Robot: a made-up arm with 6 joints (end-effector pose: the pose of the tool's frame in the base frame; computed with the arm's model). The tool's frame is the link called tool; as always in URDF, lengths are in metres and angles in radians. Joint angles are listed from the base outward.
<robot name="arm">
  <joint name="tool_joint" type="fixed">
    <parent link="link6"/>
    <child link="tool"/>
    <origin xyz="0 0 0" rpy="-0.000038 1.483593 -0.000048"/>
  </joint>
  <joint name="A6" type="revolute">
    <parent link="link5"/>
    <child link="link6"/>
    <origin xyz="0.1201 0 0.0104"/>
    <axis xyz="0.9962 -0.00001 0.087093"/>
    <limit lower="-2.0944" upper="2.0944"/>
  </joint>
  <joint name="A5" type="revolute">
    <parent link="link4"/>
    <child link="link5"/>
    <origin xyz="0 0 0"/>
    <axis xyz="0.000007 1 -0.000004"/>
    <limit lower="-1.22" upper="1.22"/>
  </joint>
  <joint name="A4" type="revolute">
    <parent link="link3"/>
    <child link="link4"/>
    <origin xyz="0.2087 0 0.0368"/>
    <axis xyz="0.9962 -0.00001 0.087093"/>
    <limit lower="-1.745" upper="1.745"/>
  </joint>
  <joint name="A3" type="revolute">
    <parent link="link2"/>
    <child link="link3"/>
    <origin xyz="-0.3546 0 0.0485"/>
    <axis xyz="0.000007 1 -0.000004"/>
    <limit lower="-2.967" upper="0"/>
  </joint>
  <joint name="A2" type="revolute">
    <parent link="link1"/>
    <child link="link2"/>
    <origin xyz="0 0 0"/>
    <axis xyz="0.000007 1 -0.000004"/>
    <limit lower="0" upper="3.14"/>
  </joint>
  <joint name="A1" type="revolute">
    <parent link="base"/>
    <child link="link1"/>
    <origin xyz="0 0 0.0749"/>
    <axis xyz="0 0 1"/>
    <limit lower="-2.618" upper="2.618"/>
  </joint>
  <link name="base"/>
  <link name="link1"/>
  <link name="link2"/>
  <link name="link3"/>
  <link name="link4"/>
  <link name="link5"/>
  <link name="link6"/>
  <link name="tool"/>
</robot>
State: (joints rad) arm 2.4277 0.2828 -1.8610 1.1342 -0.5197 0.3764
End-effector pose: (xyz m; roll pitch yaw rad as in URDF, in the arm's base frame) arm 0.3381 -0.2212 0.5307 -0.3139 -0.4786 -2.2448
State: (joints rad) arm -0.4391 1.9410 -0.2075 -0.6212 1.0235 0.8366
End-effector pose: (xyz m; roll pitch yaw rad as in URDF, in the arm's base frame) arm 0.0540 -0.0916 0.1199 -2.2109 -0.6745 2.1637
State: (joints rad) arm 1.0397 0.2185 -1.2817 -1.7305 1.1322 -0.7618
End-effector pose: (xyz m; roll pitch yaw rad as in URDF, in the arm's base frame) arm -0.0394 -0.2800 0.4531 -1.0838 0.3047 -1.8975
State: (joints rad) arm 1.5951 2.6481 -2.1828 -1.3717 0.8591 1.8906
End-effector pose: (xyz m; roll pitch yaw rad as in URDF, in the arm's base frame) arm 0.0748 0.6067 0.0936 2.8005 1.1554 -2.8482
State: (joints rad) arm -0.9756 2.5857 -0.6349 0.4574 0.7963 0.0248
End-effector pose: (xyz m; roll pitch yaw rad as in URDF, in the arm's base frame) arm 0.1354 -0.1320 -0.0450 -2.8434 -1.0393 1.4544
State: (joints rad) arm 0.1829 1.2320 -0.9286 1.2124 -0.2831 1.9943
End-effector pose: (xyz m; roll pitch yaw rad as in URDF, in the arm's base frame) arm 0.2552 0.0152 0.3849 -2.9504 -1.4582 -0.2759
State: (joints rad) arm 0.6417 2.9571 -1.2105 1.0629 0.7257 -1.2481
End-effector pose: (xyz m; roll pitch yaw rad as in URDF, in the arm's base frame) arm 0.2068 0.2419 -0.2060 2.4181 -0.2975 -2.2310
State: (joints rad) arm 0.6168 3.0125 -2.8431 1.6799 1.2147 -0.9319
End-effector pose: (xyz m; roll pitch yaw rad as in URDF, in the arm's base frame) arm 0.4347 0.4460 0.0824 1.4642 0.8137 -2.9672
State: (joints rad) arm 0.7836 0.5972 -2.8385 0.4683 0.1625 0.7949
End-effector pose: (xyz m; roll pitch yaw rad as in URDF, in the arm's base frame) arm -0.3558 -0.3421 0.5535 -0.6059 -0.1204 2.0560
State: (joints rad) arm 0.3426 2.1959 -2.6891 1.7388 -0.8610 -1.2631
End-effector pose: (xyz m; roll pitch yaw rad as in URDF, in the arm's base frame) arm 0.4893 0.0789 0.4956 1.2405 0.6844 0.8170
